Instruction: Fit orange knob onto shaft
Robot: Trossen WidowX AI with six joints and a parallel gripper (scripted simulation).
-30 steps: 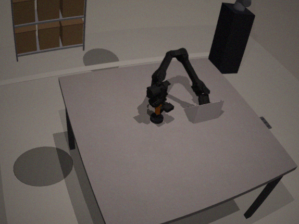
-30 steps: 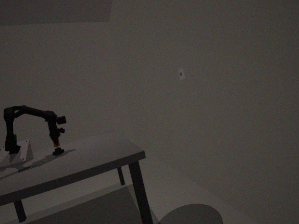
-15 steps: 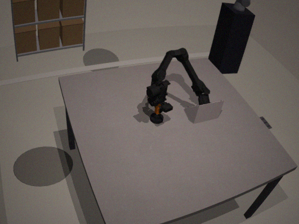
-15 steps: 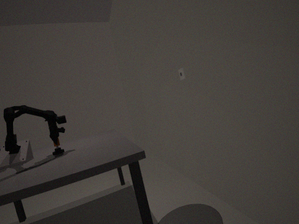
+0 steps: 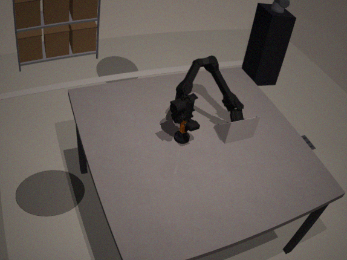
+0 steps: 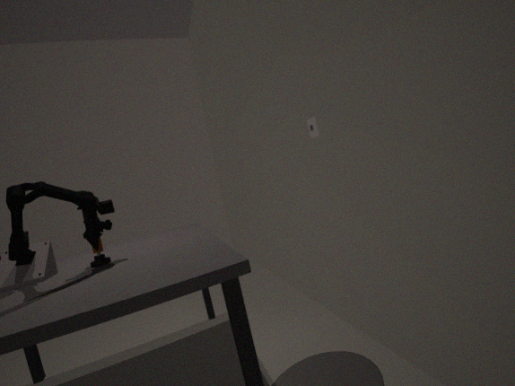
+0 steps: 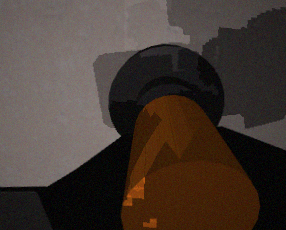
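My gripper tip is 3 cm below the orange knob. Round my gripper tip: round black pedestal 4 cm below.
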